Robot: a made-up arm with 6 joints. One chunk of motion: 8 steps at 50 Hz.
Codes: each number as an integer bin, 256 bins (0 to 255) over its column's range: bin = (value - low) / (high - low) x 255, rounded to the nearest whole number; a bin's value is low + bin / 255 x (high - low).
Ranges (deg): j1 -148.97..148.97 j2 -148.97..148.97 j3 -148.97..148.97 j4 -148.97..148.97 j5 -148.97..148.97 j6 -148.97..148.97
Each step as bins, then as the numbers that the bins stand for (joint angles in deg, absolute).
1 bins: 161 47 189 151 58 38
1 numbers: 39.14 -94.06 71.86 27.46 -81.20 -104.57
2 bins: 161 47 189 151 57 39
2 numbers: 39.14 -94.06 71.86 27.46 -82.37 -103.40
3 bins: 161 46 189 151 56 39
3 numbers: 39.14 -95.22 71.86 27.46 -83.54 -103.40
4 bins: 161 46 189 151 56 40
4 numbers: 39.14 -95.22 71.86 27.46 -83.54 -102.23
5 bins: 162 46 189 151 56 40
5 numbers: 40.31 -95.22 71.86 27.46 -83.54 -102.23
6 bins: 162 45 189 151 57 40
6 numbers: 40.31 -96.39 71.86 27.46 -82.37 -102.23
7 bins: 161 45 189 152 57 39
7 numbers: 39.14 -96.39 71.86 28.63 -82.37 -103.40
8 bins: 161 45 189 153 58 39
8 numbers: 39.14 -96.39 71.86 29.79 -81.20 -103.40
